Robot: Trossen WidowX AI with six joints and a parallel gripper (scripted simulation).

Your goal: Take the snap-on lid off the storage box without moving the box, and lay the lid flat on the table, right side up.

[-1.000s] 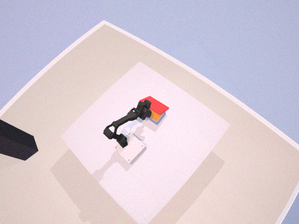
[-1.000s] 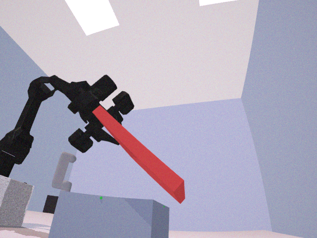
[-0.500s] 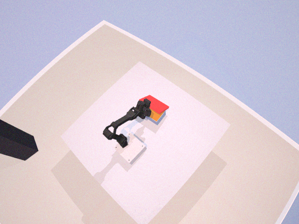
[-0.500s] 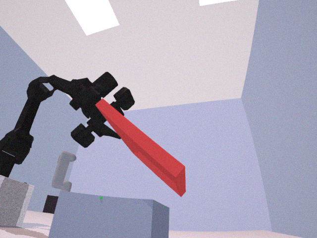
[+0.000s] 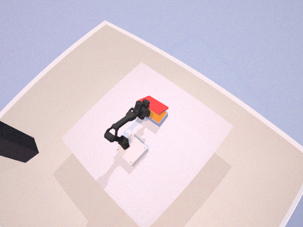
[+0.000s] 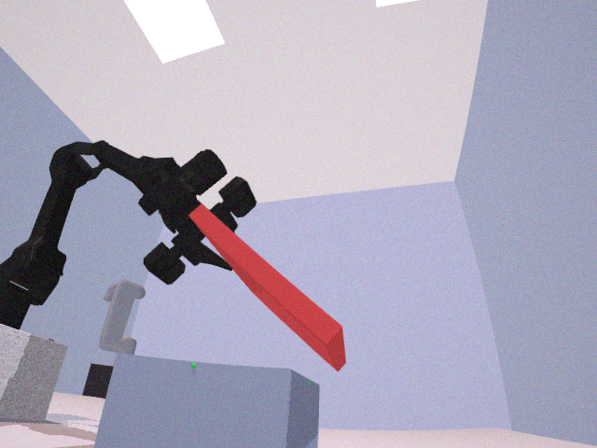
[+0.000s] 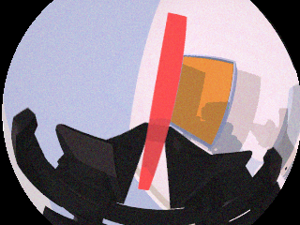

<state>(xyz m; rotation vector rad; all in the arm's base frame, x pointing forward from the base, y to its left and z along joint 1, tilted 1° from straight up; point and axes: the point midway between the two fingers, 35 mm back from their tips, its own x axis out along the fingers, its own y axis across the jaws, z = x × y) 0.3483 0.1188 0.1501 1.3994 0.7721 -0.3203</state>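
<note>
The red lid lies 6 cm ahead of my gripper tip, 2 cm to the left of it and 5 cm below it. Also, from my gripper tip: storage box 4 cm ahead, 2 cm to the right, 19 cm below.
</note>
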